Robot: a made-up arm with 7 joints.
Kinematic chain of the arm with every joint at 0, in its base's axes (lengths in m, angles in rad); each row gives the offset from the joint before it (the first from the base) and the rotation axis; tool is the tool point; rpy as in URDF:
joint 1: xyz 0 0 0.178 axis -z
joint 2: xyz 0 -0.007 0.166 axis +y
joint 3: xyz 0 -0.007 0.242 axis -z
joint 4: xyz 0 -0.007 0.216 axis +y
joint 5: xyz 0 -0.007 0.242 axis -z
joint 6: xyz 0 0 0.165 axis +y
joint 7: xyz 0 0 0.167 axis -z
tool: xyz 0 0 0 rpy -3.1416 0 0
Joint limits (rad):
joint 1: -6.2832..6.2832
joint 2: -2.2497..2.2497
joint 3: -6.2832..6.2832
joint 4: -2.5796..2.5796
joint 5: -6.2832..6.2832
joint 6: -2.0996..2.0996
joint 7: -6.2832..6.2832
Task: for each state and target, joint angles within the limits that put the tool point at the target. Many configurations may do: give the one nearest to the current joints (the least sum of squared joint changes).
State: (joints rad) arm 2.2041 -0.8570 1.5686 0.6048 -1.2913 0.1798 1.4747
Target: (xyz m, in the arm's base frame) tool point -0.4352 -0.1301 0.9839
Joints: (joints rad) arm 1.7048 -0.3117 0.9380 1.3476 -1.2204 0.5300 1.4747
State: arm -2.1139 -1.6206 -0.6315 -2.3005 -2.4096 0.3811 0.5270
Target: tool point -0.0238 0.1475 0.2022
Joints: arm -2.3069 -2.0707 -0.5623 -2.5796 -2.6523 0.7826 0.5270
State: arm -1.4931 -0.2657 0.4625 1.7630 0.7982 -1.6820 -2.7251
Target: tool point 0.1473 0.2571 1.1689
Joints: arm -1.4702 -0.0762 0.5250 1.0496 0.6032 -1.2017 -2.7251
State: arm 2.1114 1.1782 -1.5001 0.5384 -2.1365 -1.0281 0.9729
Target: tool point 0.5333 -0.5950 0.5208
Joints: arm 1.4217 1.1601 -1.6203 0.9274 -2.2368 -1.0323 0.9729
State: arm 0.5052 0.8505 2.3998 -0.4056 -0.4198 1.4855 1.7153
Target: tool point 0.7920 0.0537 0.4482
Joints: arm 0.0781 1.1593 2.3170 -1.0336 -0.5670 1.8286 1.7153
